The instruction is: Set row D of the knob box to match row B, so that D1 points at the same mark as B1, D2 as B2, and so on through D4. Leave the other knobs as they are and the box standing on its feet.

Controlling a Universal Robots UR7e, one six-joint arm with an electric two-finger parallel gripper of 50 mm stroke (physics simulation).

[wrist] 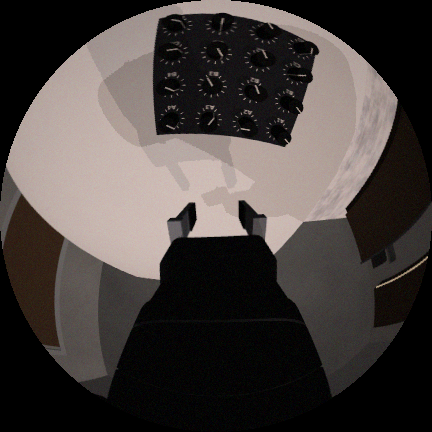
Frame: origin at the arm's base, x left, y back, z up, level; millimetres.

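Where they show: gripper, between the fingertips: (216,209).
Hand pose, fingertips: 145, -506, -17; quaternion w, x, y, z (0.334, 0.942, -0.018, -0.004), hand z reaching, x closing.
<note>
After its pixels a point has its place, as x, y, z.
The black knob box (194,70) {142, -363, -23} lies in the upper part of the view, its labels upside down. Row D is farthest from me: knobs D4 (175,23), D3 (222,23), D2 (266,32), D1 (304,48). D3's white line is near vertical; D4's runs nearly sideways; D2's is short and slanted; D1's shows at its right end. In row B, B4 (171,87) {129, -373, -8} has a slightly tilted line, B3 (212,85) {152, -376, -8} and B2 (256,92) {177, -380, -8} have steep lines, B1 (290,103) {200, -384, -8} has one at lower right. My gripper (216,209) {145, -506, -17} is open and empty, apart from the box on its row A side.
Row A and row C knobs stand close beside rows B and D on the box. The pale table top (75,175) {-66, -425, -46} carries shadows of the arm and gripper. A mottled grey-white strip (357,150) and dark brown furniture (390,185) are at the right. Another brown panel (30,280) is at lower left.
</note>
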